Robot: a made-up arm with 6 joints.
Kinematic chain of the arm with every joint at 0, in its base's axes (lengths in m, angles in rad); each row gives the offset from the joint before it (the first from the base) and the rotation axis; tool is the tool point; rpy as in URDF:
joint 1: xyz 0 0 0.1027 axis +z
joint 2: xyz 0 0 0 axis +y
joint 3: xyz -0.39 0 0.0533 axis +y
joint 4: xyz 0.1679 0 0.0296 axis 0.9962 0 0.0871
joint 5: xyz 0 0 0 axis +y
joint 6: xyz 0.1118 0 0.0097 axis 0.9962 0 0.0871
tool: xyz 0 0 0 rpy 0 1.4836 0
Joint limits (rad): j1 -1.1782..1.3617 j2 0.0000..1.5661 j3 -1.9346..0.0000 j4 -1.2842..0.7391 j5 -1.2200..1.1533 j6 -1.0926..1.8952
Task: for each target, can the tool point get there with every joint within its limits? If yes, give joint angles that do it. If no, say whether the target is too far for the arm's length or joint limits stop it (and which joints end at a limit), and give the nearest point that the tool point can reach.
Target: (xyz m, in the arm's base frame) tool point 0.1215 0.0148 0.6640
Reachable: yes | joints 0.1344 1.1889 -1.7186 0.3034 -0.0499 0.9887
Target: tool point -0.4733 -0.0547 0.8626
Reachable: no: too far | nearest point -0.3323 -0.0384 0.6362 | short by 0.267 m
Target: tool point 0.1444 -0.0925 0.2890
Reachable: yes | joints -0.7716 1.4145 -0.2183 -0.5980 -0.5759 0.7785
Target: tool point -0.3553 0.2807 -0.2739
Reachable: no: joint limits stop it (at a limit: joint 2, joint 3, joint 5) | nearest point -0.1317 0.1041 0.0873 | short by 0.460 m
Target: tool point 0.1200 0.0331 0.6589
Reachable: yes | joints -0.3307 1.2385 -1.6187 -0.8973 -0.9302 -0.6717
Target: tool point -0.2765 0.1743 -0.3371
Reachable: no: joint limits stop it (at a limit: joint 2, joint 3, joint 5) | nearest point -0.1420 0.0895 0.0873 | short by 0.453 m
